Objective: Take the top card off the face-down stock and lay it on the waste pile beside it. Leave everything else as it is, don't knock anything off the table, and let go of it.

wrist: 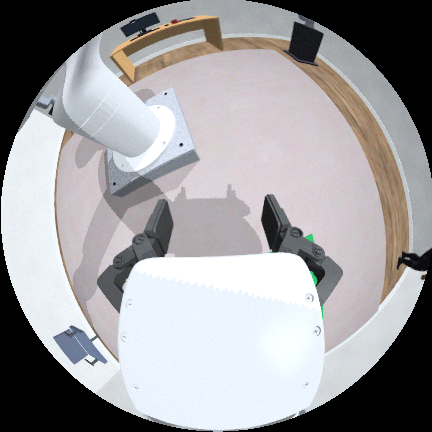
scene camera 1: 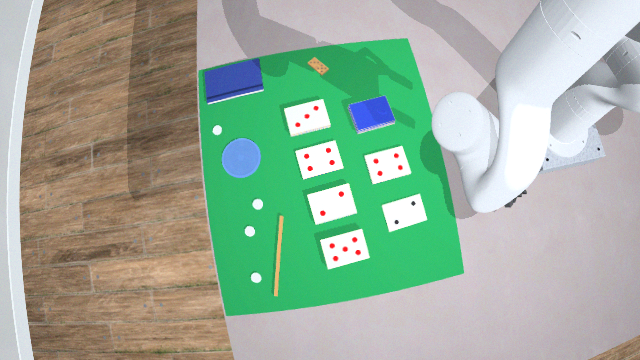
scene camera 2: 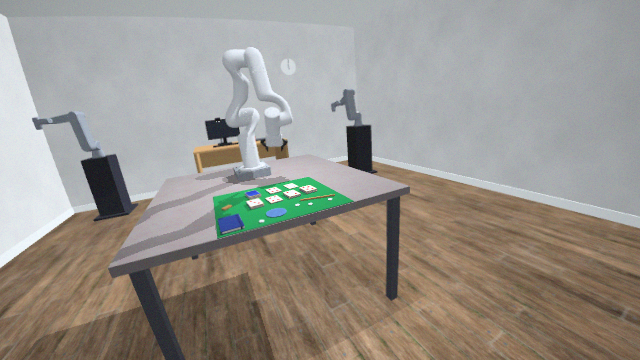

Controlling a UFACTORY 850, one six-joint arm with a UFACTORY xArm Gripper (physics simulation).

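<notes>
The face-down stock (scene camera 1: 371, 114) (scene camera 2: 253, 194) is a blue-topped stack on the green mat (scene camera 1: 430, 255) (scene camera 2: 222, 200). A face-up white stack with three red dots (scene camera 1: 307, 117) (scene camera 2: 255, 203) lies beside it, with a thick side edge; it looks like the waste pile. Another white card with four red dots (scene camera 1: 387, 165) (scene camera 2: 273, 190) lies on the stock's other side. My gripper (scene camera 2: 274, 148) (wrist: 215, 208) is open and empty, high above the bare table between the mat and the robot base. In scene camera 1 the arm hides most of it. The stock does not show in the wrist view.
Several other face-up cards lie on the mat, with a blue disc (scene camera 1: 241, 158) (scene camera 2: 276, 212), a thin wooden stick (scene camera 1: 278, 256) (scene camera 2: 318, 198), small white discs, a dark blue book-like block (scene camera 1: 233, 80) (scene camera 2: 230, 223) and a tan domino-like piece (scene camera 1: 318, 66) (scene camera 2: 227, 207).
</notes>
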